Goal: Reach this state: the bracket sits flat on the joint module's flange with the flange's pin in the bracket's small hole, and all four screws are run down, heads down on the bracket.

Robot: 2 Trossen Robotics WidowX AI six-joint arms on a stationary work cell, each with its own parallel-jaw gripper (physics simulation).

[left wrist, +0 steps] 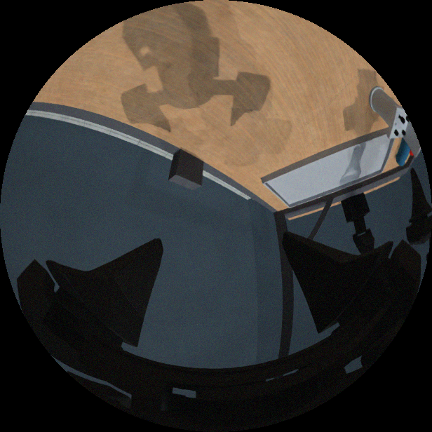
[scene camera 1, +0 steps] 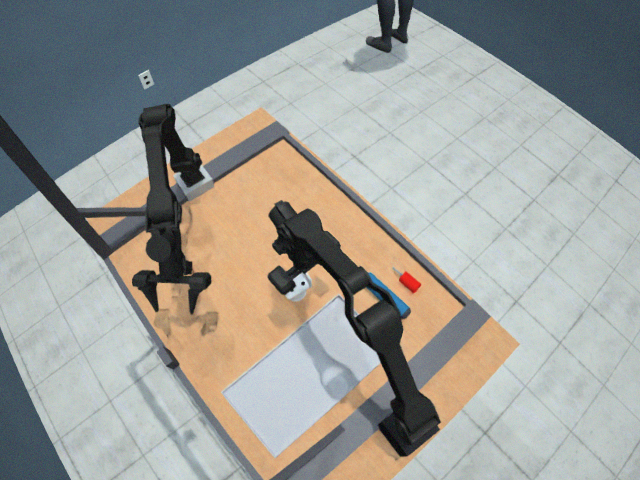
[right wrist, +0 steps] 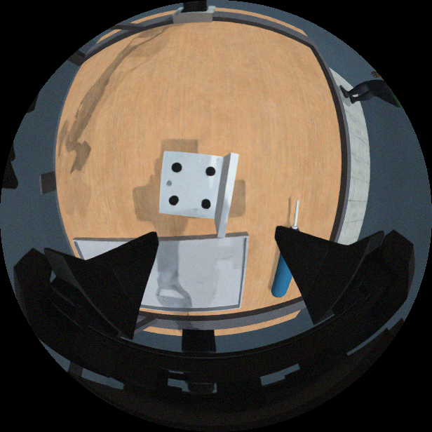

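Note:
The white bracket lies on top of the upright joint module, its raised side plate at the right in the right wrist view. Several dark round spots show on its face, with a small grey spot near its left edge; whether the dark spots are screw heads or holes I cannot tell. The pin's fit is too small to judge. My right gripper is open and empty above the bracket, partly covering it in the scene view. My left gripper is open and empty at the table's left side.
A shallow grey-white tray lies beside the module. A blue-handled driver and a short red-handled driver lie at the right of the scene view. A dark frame post rises at the left.

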